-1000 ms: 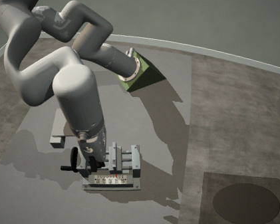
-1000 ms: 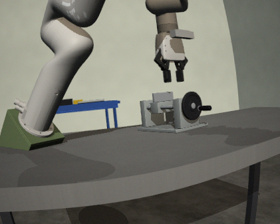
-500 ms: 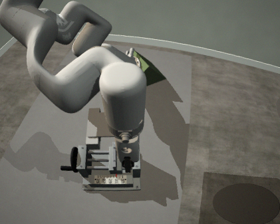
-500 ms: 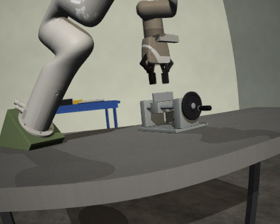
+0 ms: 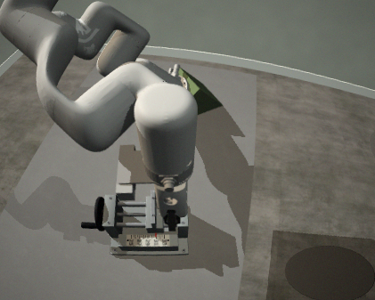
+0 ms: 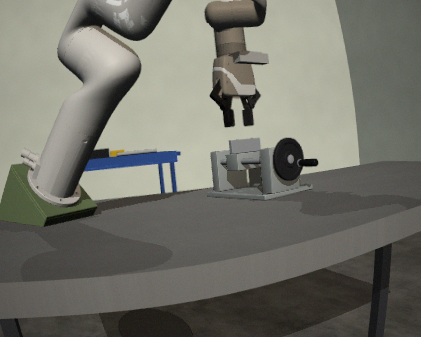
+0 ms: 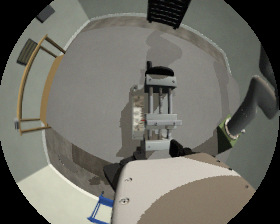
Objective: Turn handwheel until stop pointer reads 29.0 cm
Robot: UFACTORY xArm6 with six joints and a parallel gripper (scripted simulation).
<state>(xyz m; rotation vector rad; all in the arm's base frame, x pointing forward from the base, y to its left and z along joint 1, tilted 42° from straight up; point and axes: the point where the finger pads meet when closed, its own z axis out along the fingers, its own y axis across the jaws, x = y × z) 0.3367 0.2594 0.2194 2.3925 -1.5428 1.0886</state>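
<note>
Right now the black handwheel is 190 mm to the right of my hand, 100 mm below it and 50 mm ahead of it. Also, from my hand: movable stop: 80 mm below, 40 mm to the right.
</note>
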